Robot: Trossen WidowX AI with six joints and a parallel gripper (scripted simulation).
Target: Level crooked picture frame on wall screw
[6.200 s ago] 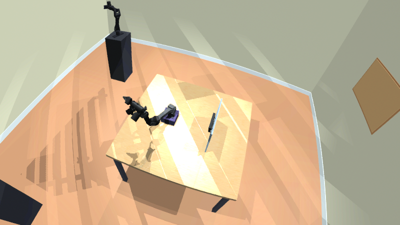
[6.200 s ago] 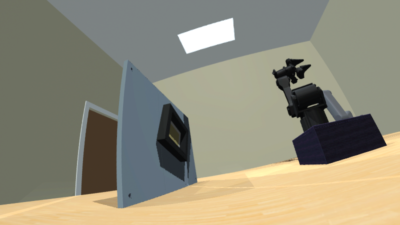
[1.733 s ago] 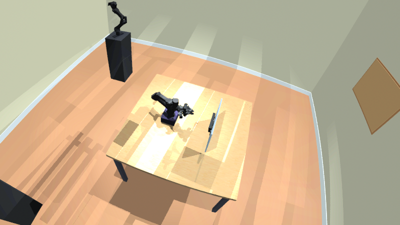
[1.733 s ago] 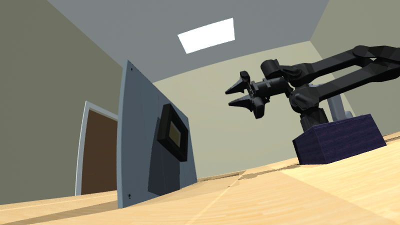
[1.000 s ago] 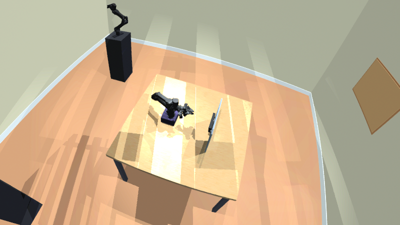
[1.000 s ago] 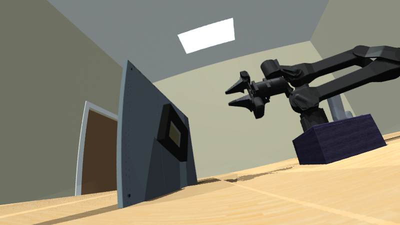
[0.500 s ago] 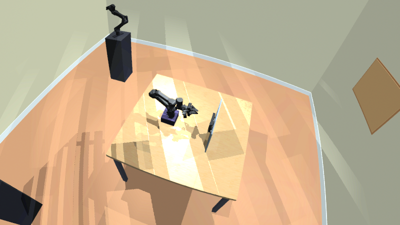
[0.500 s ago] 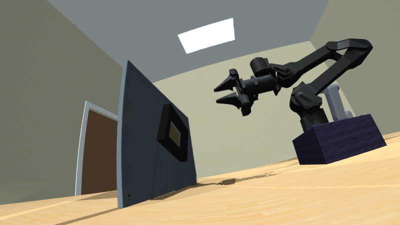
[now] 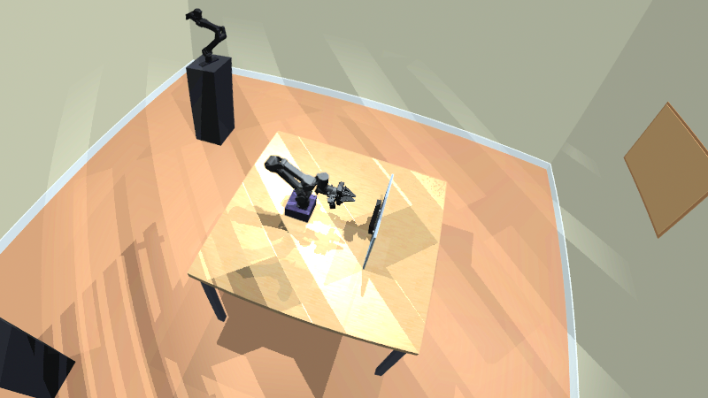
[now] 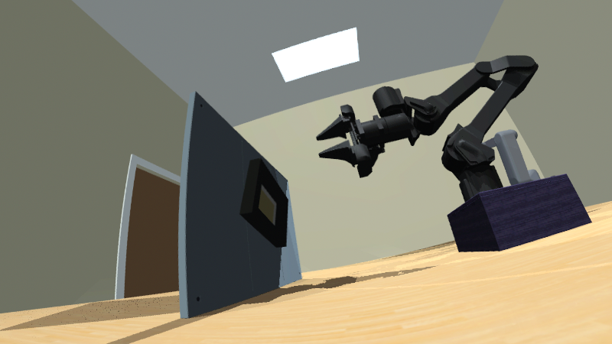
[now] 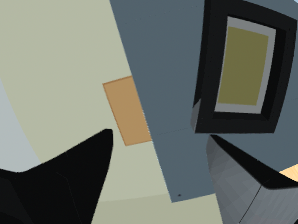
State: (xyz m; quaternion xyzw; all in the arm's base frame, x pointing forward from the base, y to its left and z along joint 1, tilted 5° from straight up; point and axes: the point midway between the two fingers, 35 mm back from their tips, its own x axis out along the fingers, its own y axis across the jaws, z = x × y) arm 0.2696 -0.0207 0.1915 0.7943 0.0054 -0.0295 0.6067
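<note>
Now: the picture frame 130 mm ahead of my gripper tip, 110 mm below it and 10 mm to the left of it. The rest, counted from my gripper tip: wall panel 140 mm ahead, 130 mm below.
</note>
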